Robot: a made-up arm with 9 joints. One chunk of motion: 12 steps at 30 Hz.
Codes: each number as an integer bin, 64 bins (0 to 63) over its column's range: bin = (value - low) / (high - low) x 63, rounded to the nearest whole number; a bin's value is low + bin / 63 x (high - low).
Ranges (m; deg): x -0.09..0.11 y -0.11..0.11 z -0.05..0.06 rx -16..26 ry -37..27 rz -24..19
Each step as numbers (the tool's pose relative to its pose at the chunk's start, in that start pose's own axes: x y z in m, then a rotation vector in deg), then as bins.
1 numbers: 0.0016 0.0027 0.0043 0.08 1.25 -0.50
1 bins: 29 32 31 24 38 34
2 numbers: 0.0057 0.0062 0.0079 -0.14 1.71 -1.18
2 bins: 30 33 33 24 38 33
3 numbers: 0.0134 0.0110 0.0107 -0.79 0.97 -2.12
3 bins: 33 35 35 23 37 32
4 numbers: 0.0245 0.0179 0.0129 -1.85 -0.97 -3.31
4 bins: 36 37 36 21 35 30
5 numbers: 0.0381 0.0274 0.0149 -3.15 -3.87 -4.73
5 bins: 40 39 37 19 33 28
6 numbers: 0.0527 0.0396 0.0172 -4.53 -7.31 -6.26
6 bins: 45 43 38 17 29 26
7 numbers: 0.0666 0.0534 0.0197 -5.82 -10.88 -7.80
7 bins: 49 47 40 15 26 24
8 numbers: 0.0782 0.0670 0.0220 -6.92 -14.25 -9.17
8 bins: 53 51 41 14 22 22
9 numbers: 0.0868 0.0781 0.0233 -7.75 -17.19 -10.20
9 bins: 56 54 42 12 20 20
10 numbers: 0.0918 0.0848 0.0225 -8.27 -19.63 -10.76
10 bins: 57 56 42 12 17 19
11 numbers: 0.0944 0.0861 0.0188 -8.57 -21.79 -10.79
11 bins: 58 56 39 11 15 19
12 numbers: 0.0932 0.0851 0.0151 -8.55 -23.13 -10.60
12 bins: 58 56 37 11 14 20
